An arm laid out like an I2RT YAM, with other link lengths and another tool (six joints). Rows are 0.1 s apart.
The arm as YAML. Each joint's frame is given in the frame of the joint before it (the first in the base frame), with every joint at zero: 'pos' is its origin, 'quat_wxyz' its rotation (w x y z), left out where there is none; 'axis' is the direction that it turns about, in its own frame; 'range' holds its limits. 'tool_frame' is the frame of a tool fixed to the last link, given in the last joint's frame.
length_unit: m
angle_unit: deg
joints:
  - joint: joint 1
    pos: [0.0, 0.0, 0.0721]
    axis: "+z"
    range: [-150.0, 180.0]
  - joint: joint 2
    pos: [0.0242, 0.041, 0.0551]
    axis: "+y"
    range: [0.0, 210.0]
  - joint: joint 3
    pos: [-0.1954, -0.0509, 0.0]
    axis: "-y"
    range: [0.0, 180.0]
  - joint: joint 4
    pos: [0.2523, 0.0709, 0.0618]
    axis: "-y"
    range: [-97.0, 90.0]
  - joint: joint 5
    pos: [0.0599, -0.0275, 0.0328]
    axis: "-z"
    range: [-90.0, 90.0]
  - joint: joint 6
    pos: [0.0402, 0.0, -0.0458]
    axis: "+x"
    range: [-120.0, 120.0]
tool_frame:
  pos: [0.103, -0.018, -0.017]
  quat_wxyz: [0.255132, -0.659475, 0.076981, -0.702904]
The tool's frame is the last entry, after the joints.
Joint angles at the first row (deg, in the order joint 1, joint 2, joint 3, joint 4, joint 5, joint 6):
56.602, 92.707, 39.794, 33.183, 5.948, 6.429
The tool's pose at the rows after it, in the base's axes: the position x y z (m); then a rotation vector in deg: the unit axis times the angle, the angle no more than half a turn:
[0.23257, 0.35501, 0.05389, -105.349, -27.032, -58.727]
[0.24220, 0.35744, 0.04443, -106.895, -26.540, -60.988]
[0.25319, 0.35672, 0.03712, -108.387, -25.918, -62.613]
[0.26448, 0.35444, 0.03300, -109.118, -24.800, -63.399]
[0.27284, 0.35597, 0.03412, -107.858, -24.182, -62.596]
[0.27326, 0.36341, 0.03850, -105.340, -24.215, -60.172]
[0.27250, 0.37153, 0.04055, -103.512, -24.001, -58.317]
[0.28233, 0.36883, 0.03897, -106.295, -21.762, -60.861]
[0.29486, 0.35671, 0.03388, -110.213, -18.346, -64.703]
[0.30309, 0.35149, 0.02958, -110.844, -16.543, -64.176]
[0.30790, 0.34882, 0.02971, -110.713, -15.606, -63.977]
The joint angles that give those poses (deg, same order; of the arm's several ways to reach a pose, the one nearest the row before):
56.603, 97.488, 43.037, 34.628, 6.433, 5.414
56.521, 101.950, 45.647, 36.049, 8.830, 4.668
55.698, 105.176, 47.797, 36.578, 10.102, 4.023
54.309, 107.212, 49.324, 36.912, 10.051, 3.953
52.800, 108.177, 50.389, 37.622, 7.665, 4.360
52.207, 108.369, 51.173, 38.186, 4.200, 5.490
52.207, 109.263, 52.373, 38.713, 2.113, 6.705
52.206, 110.646, 54.796, 36.419, 5.945, 6.893
51.577, 111.825, 56.147, 34.522, 11.006, 7.065
50.086, 112.678, 56.748, 34.150, 10.141, 7.963
49.188, 112.770, 56.948, 34.107, 9.421, 8.415

